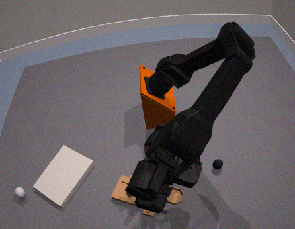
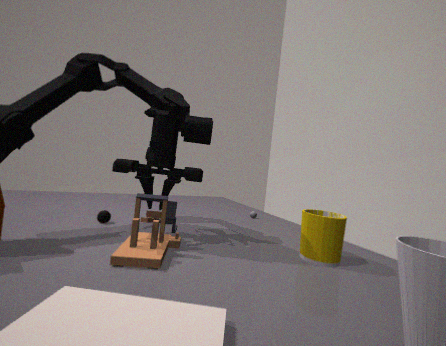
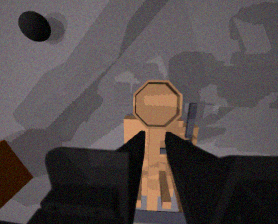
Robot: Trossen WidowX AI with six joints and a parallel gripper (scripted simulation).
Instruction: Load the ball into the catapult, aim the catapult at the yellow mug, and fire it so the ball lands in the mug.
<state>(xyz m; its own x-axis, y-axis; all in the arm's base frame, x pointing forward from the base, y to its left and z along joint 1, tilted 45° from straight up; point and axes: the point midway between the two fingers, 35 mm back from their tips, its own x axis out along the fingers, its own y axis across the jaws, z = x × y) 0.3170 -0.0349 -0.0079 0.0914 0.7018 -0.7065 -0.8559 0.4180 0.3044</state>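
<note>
My gripper tip is 4 cm to the left of the wooden catapult and 2 cm above it. The rest, counted from my gripper tip: flat white sheet 30 cm to the right, 13 cm behind, 6 cm below; then yellow mug 31 cm ahead, 20 cm to the right, 4 cm below; then black ball 17 cm to the left, 7 cm behind, 5 cm below.
</note>
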